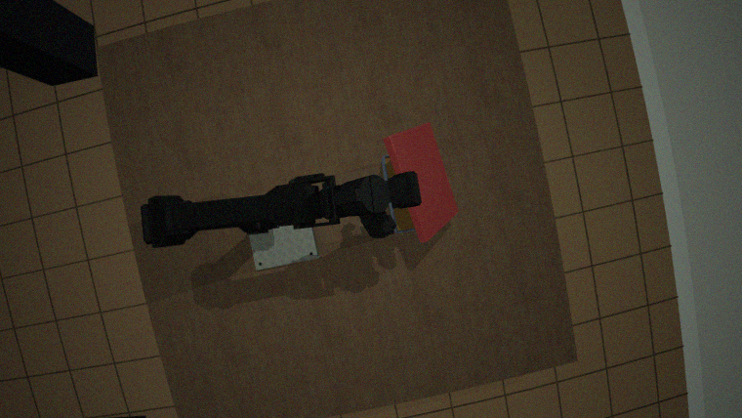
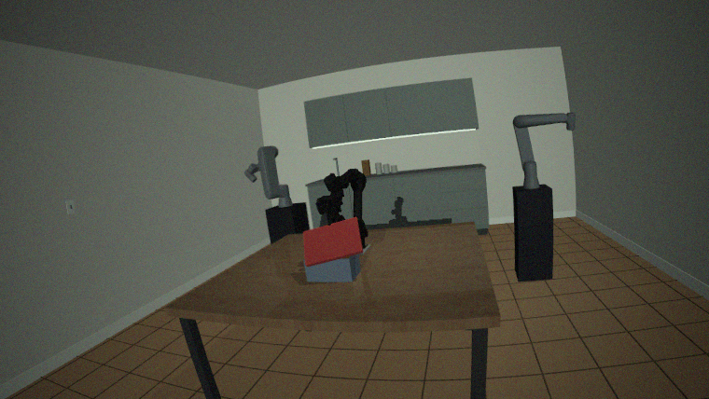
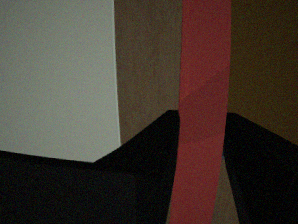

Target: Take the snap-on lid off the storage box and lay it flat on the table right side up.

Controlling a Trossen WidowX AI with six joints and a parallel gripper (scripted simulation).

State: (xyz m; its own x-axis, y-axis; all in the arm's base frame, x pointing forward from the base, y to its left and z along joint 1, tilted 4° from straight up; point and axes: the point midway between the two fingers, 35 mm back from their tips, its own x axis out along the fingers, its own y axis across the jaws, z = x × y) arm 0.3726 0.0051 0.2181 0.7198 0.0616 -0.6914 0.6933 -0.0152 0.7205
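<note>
My gripper tip is now 6 cm short of the red lid, 5 cm above it and 2 cm to the right of it. The rest, counted from my gripper tip: storage box 17 cm below, 4 cm ahead.
</note>
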